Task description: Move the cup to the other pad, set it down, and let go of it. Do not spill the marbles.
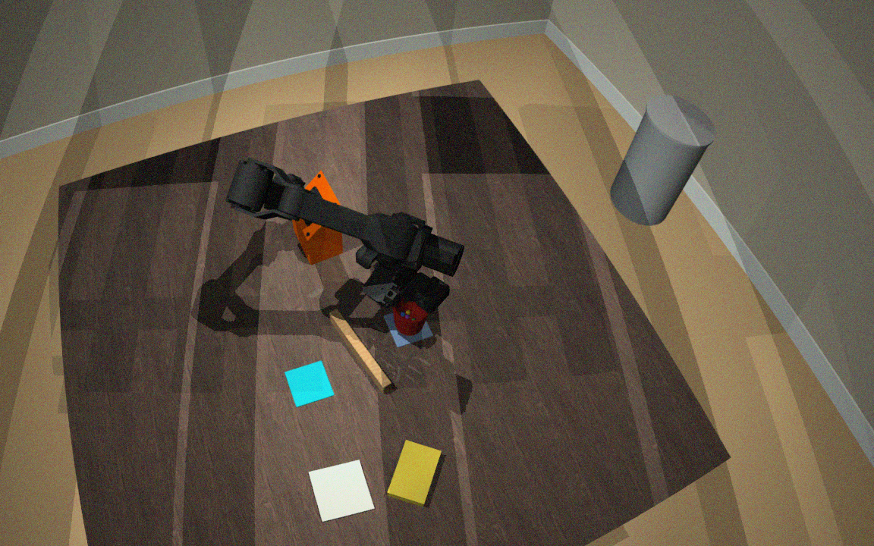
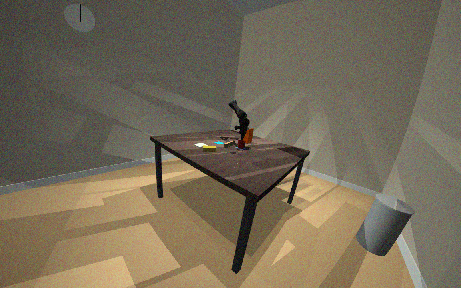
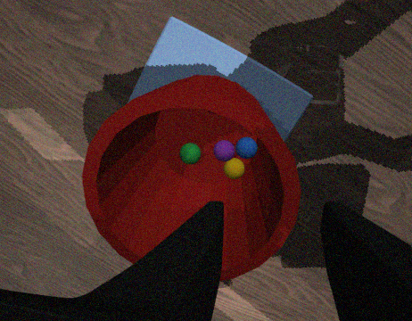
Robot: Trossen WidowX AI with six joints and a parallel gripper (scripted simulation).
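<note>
Right now the cup is 30 mm ahead of my gripper tip, 10 mm to the left of it and 50 mm below it. Also, from my gripper tip: wooden bar: 40 mm ahead, 110 mm to the right, 80 mm below; then light blue pad: 30 mm ahead, 10 mm to the left, 90 mm below; then teal pad: 60 mm ahead, 230 mm to the right, 90 mm below.
</note>
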